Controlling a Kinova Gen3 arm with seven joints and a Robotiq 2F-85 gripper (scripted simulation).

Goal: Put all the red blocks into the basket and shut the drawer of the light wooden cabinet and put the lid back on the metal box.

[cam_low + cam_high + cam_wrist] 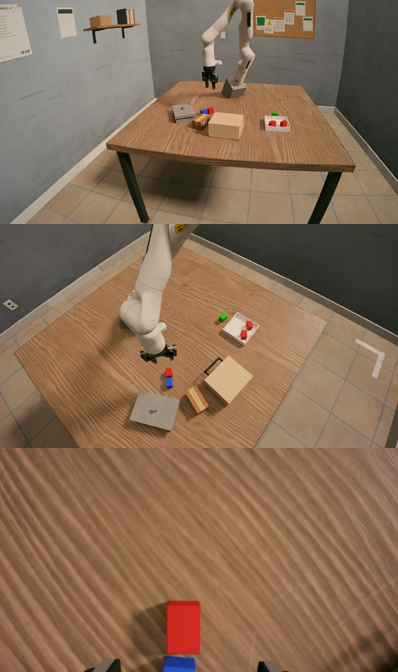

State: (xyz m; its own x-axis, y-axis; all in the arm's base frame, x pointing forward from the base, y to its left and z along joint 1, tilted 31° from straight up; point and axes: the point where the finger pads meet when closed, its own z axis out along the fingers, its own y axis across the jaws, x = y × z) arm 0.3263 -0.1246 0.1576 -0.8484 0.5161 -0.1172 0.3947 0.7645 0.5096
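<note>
Right now my hand is 170 mm above the blue block, 40 mm short of it and 30 mm to the left of it. Also, from my hand: grey lid: 140 mm to the right, 140 mm below, 120 mm ahead; then grey metal box: 160 mm below, 150 mm to the right, 120 mm ahead; then brown cardboard box: 190 mm ahead, 150 mm below, 30 mm to the left.
</note>
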